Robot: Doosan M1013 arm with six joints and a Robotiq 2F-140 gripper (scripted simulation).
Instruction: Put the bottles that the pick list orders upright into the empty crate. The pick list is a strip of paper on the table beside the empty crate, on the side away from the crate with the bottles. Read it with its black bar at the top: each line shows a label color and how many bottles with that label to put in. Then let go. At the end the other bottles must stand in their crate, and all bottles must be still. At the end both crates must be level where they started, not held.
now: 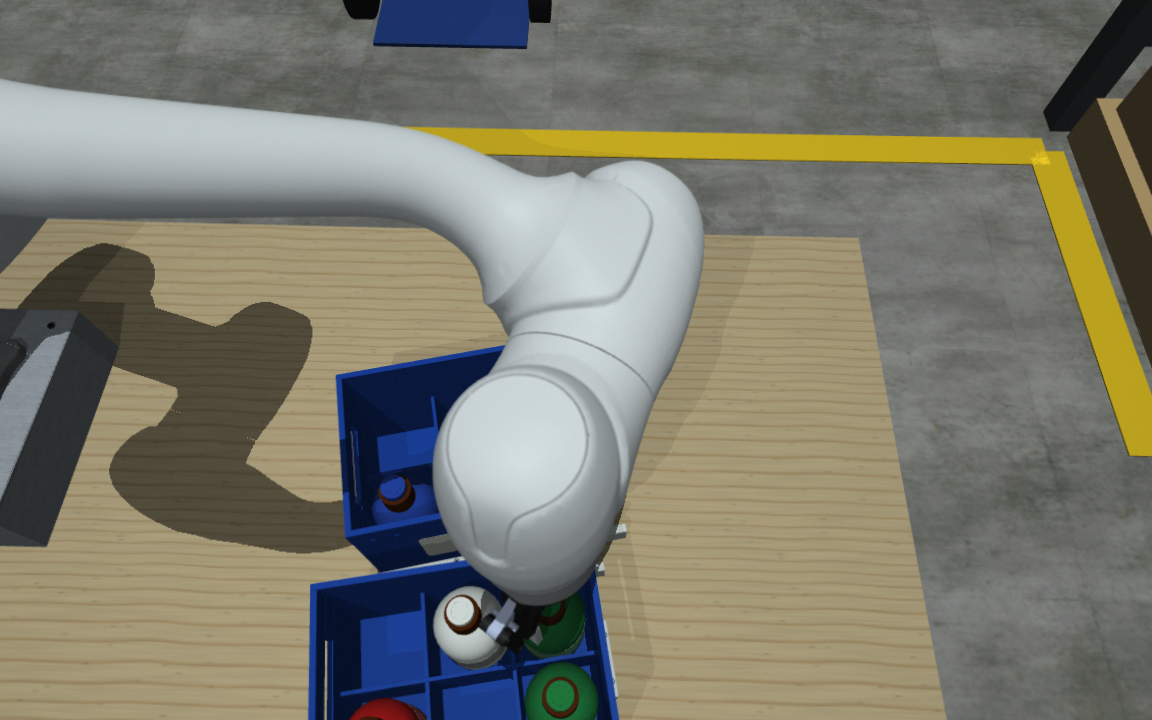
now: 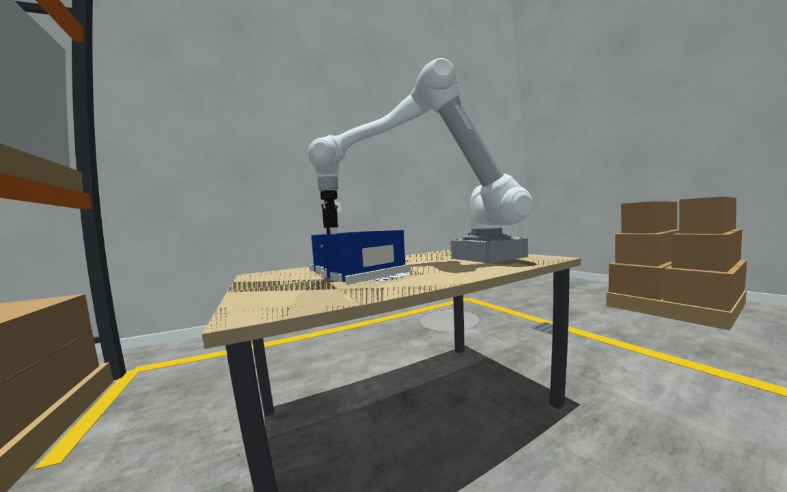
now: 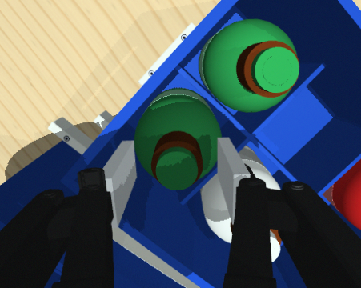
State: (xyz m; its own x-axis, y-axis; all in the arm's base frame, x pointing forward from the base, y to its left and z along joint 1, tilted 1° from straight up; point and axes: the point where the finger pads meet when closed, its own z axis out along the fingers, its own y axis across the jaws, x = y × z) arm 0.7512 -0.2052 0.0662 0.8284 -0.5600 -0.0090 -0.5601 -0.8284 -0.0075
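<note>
Right now the white bottle is 80 mm behind my hand, 10 mm to the right of it and 80 mm below it. Round my hand: pick list: 140 mm behind, 300 mm to the left, 170 mm below; then blue bottle: 170 mm behind, 110 mm to the left, 80 mm below; then red bottle: 160 mm behind, 120 mm to the right, 80 mm below.
</note>
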